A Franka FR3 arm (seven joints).
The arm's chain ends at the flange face. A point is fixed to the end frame.
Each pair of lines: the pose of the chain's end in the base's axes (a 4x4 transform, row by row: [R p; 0 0 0 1], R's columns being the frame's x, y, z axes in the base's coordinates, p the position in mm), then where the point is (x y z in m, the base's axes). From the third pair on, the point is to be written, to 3 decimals.
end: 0.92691 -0.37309 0.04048 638.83; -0.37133 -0.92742 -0.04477 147.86; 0.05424 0.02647 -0.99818 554.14; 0 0 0 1
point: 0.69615 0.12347 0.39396
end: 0.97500 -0.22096 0.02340 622.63; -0.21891 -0.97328 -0.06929 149.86; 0.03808 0.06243 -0.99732 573.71; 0 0 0 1
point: 0.67928 0.12975 0.41270
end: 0.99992 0.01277 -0.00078 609.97; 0.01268 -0.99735 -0.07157 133.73; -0.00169 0.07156 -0.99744 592.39; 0 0 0 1
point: 0.663 0.126 0.429
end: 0.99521 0.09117 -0.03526 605.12; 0.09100 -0.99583 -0.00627 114.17; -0.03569 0.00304 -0.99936 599.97; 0 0 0 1
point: 0.652 0.121 0.435
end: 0.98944 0.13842 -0.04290 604.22; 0.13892 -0.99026 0.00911 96.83; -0.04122 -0.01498 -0.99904 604.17; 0 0 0 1
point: 0.650 0.109 0.439
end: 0.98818 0.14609 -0.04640 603.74; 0.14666 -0.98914 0.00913 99.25; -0.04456 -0.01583 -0.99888 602.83; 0 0 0 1
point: 0.649 0.112 0.437
